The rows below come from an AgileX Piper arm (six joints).
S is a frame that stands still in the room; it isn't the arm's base.
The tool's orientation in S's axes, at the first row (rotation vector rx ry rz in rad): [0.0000, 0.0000, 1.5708]
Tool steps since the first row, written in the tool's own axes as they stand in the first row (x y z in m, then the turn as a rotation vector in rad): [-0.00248, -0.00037, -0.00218, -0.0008, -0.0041, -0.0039]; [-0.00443, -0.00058, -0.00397, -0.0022, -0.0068, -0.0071]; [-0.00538, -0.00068, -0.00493, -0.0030, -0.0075, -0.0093]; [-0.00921, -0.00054, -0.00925, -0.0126, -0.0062, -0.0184]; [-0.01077, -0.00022, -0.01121, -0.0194, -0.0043, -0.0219]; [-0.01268, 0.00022, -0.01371, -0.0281, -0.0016, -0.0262]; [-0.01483, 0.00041, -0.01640, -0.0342, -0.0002, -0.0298]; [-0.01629, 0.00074, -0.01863, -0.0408, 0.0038, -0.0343]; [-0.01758, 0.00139, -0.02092, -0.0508, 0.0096, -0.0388]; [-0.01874, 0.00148, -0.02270, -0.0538, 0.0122, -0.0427]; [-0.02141, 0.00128, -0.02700, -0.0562, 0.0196, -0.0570]
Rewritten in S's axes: [0.00037, -0.00248, -0.00218, 0.0041, -0.0008, -0.0039]; [0.00058, -0.00443, -0.00397, 0.0068, -0.0022, -0.0071]; [0.00068, -0.00538, -0.00493, 0.0075, -0.0030, -0.0093]; [0.00054, -0.00921, -0.00925, 0.0062, -0.0126, -0.0184]; [0.00022, -0.01077, -0.01121, 0.0043, -0.0194, -0.0219]; [-0.00022, -0.01268, -0.01371, 0.0016, -0.0281, -0.0262]; [-0.00041, -0.01483, -0.01640, 0.0002, -0.0342, -0.0298]; [-0.00074, -0.01629, -0.01863, -0.0038, -0.0408, -0.0343]; [-0.00139, -0.01758, -0.02092, -0.0096, -0.0508, -0.0388]; [-0.00148, -0.01874, -0.02270, -0.0122, -0.0538, -0.0427]; [-0.00128, -0.02141, -0.02700, -0.0196, -0.0562, -0.0570]
